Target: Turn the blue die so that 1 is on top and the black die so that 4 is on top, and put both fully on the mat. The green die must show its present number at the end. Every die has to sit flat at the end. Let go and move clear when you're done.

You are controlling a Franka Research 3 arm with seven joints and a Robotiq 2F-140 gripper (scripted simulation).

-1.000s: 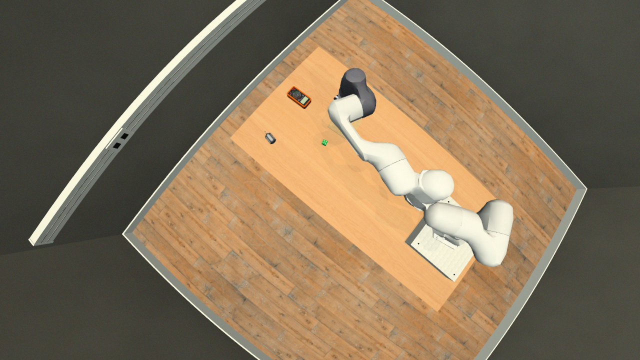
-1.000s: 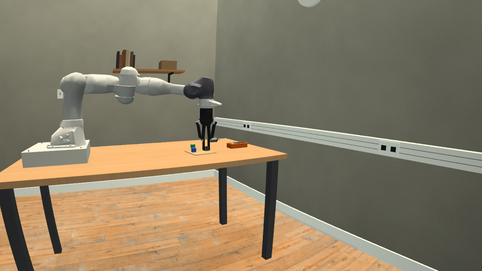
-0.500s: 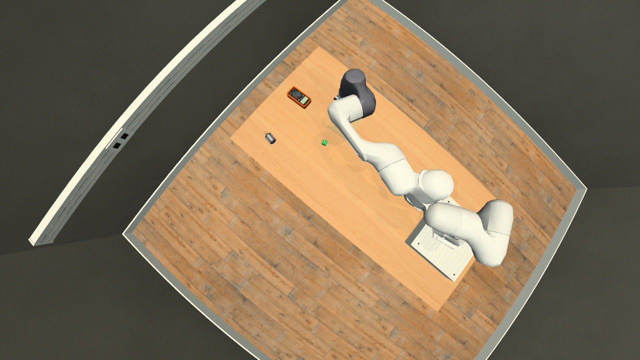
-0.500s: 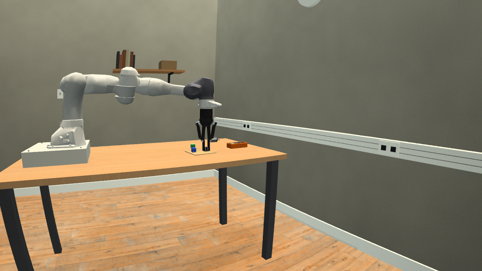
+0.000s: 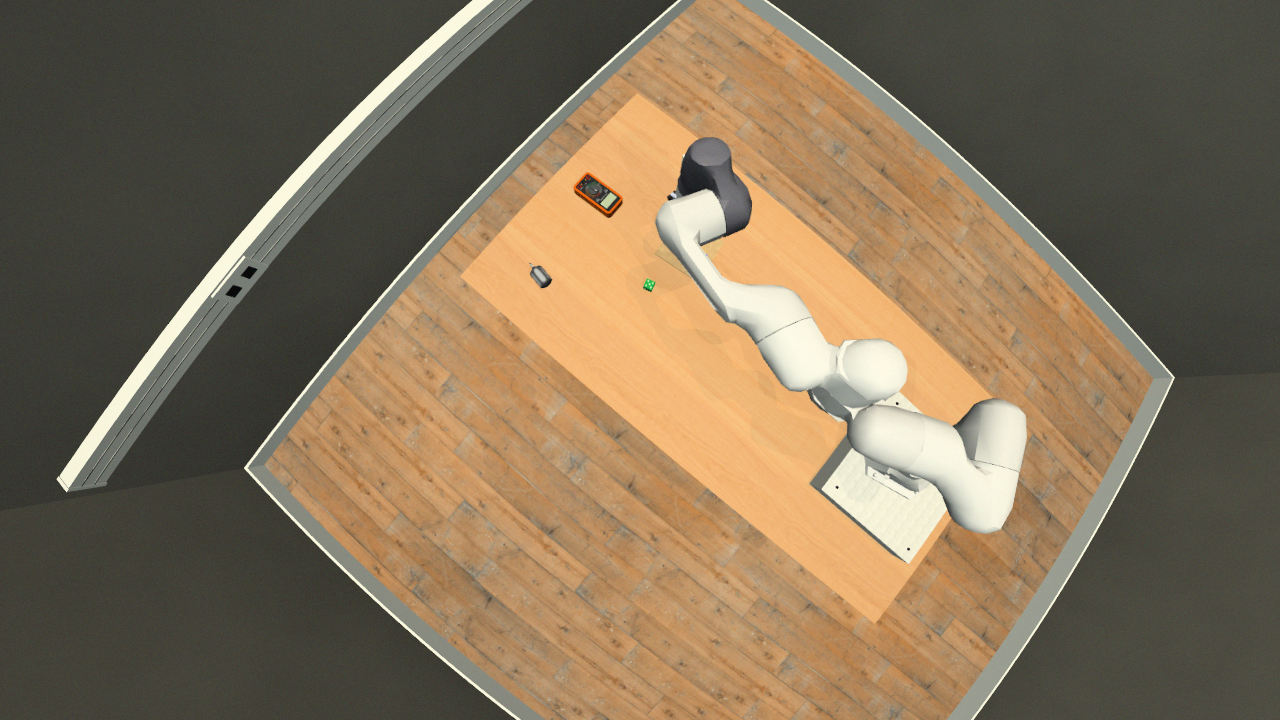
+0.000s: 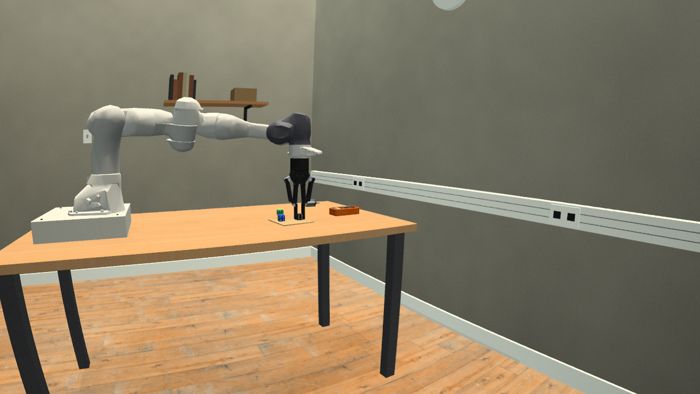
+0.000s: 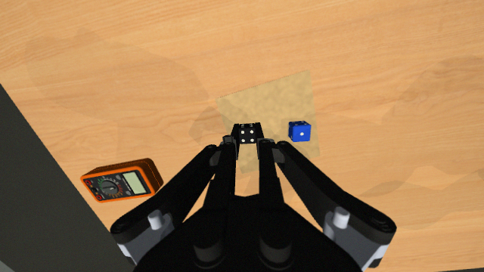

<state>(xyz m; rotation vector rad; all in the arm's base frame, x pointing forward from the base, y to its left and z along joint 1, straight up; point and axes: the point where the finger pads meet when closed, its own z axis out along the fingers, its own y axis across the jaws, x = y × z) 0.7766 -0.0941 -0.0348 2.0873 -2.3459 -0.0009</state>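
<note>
Now: hand 20 mm above the black die. Also, from my hand: tan mat (40 mm behind, 40 mm below); then blue die (80 mm behind, 10 mm to the left, 20 mm below); then green die (20 mm behind, 160 mm to the left, 30 mm below).
</note>
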